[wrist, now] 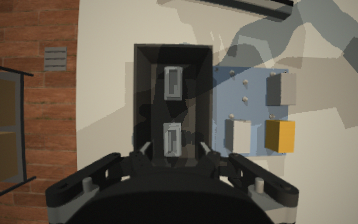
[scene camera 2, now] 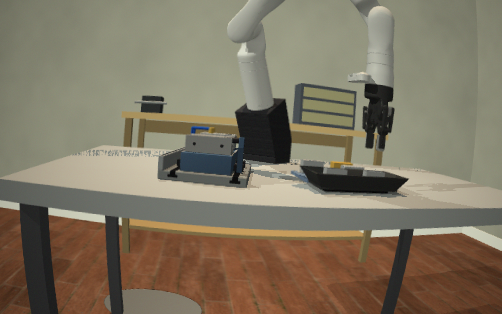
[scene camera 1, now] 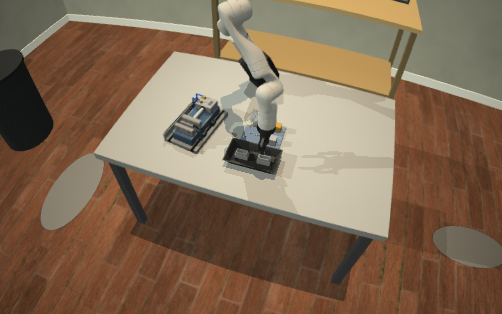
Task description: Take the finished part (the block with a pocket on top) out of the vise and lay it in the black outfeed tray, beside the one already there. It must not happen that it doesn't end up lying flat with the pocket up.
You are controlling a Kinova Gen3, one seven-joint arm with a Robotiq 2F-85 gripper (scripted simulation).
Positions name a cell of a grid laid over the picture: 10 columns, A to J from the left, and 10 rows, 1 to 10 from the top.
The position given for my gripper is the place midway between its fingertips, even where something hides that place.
Note:
I see my gripper (scene camera 2: H5), a grey block (wrist: H4) and a yellow block (wrist: H7).
My gripper also shows in the wrist view (wrist: E7).

